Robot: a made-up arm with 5 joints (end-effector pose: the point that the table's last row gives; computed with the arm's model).
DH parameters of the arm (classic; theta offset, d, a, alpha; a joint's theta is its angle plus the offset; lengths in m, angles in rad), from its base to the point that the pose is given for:
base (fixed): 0 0.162 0 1.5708
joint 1: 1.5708 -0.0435 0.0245 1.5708
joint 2: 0 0.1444 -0.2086 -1.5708
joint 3: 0 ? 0.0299 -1.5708
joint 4: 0 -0.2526 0.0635 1.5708
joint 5: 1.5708 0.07 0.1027 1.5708
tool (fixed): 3.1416 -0.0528 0 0
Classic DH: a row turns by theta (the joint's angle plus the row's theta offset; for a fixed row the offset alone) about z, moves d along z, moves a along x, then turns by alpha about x.
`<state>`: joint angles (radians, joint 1 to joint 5).
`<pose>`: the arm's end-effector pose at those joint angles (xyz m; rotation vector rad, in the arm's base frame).
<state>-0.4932 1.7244 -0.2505 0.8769 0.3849</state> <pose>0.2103 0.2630 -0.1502 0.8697 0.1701 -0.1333</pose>
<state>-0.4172 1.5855 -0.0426 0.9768 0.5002</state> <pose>0.2224 0.1936 -0.1630 0.5642 -0.0681 -0.2323</pose>
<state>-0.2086 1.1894 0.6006 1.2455 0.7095</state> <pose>0.2233 -0.0218 -0.0884 -0.3042 -0.6950 -0.4904</pose>
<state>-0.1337 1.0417 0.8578 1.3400 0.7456</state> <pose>0.1931 -0.0800 -0.0325 -0.6124 -0.8929 -0.6237</pose>
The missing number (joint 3, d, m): 0.1679
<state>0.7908 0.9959 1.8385 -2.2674 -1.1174</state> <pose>0.2721 -0.0574 0.1841 -0.1058 -1.9202 2.3106</pose>
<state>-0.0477 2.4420 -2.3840 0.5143 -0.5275</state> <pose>0.1399 0.4459 0.3559 0.2129 0.4024 2.7465</pose>
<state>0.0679 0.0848 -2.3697 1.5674 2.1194</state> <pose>-0.0027 -0.0762 -0.3521 1.0098 0.0934 1.2782</pose>
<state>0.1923 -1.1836 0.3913 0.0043 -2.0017</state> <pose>0.2357 0.0272 0.4870 -0.7941 1.2354 -1.0060</pose>
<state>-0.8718 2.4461 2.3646 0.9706 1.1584</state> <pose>-0.1166 0.2792 0.1709 -1.7143 0.2277 -1.8624</pose>
